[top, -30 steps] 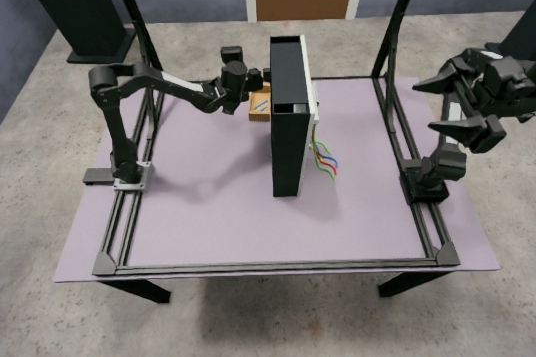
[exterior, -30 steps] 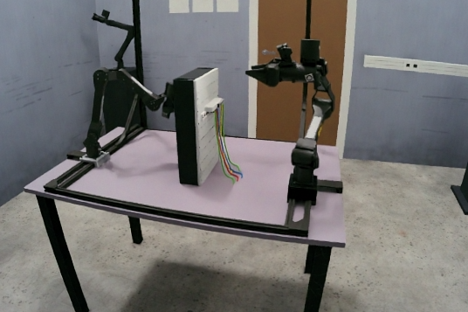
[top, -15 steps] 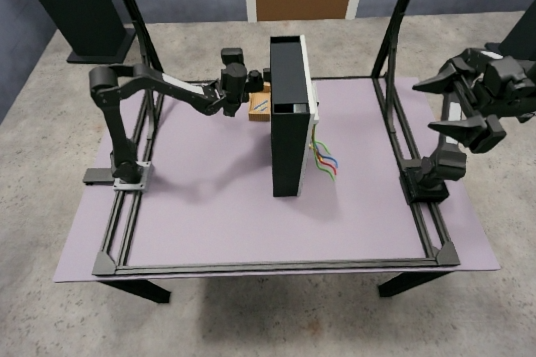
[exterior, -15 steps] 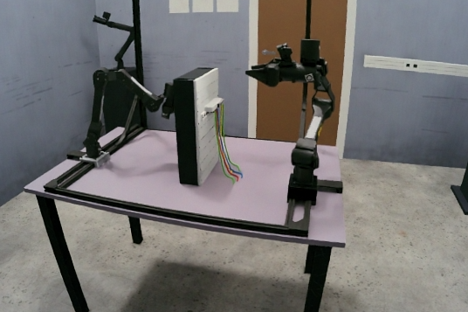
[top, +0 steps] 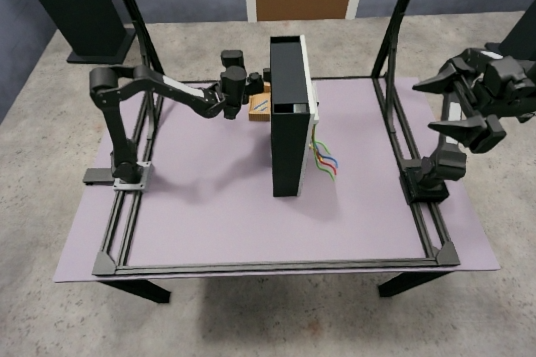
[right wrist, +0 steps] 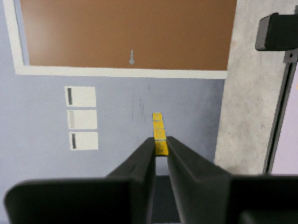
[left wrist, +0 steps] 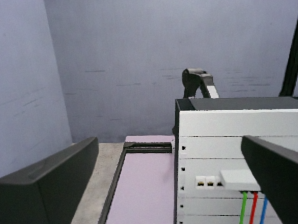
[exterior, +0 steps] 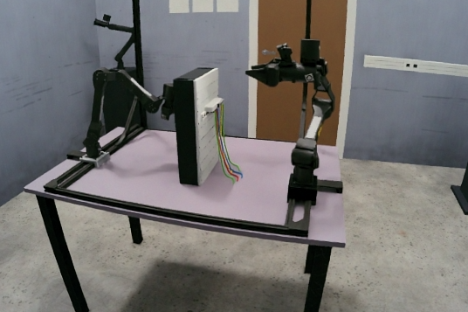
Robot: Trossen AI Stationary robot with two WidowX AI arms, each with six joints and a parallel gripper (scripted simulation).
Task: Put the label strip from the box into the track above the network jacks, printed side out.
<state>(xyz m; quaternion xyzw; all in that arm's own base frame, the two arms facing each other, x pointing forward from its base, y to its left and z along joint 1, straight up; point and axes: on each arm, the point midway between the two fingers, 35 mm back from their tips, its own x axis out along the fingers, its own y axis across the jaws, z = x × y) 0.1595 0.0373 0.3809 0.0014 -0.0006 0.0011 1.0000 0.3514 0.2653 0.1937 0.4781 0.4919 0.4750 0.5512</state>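
Right now my right hand is 50 mm past the yellow label strip. From my right hand the other things lie so: white jack panel: 200 mm ahead, 200 mm to the left, 20 mm below.
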